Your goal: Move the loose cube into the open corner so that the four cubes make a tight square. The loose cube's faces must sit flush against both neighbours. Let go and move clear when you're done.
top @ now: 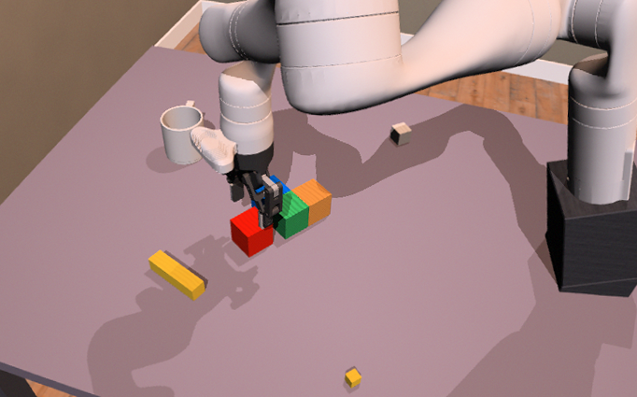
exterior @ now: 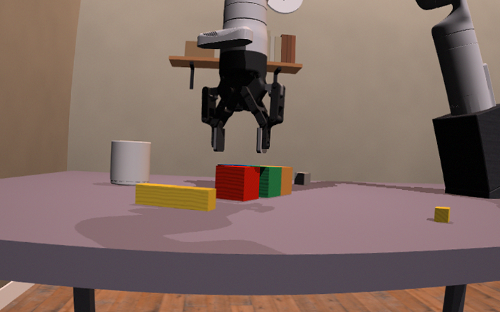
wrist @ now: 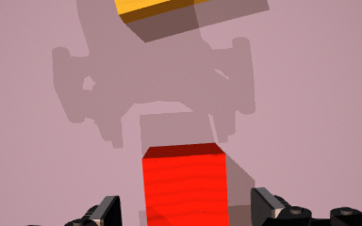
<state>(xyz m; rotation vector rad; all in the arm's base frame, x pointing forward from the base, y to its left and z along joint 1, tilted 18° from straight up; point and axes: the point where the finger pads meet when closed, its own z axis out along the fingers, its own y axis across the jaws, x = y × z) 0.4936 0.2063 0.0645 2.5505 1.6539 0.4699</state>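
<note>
My gripper is now 60 mm above the red cube. The rest, counted from my hand: orange cube (110 mm to the right, 60 mm below, 50 mm behind); blue cube (80 mm to the right, 60 mm below, 10 mm ahead); green cube (60 mm to the right, 60 mm below, 30 mm behind).
</note>
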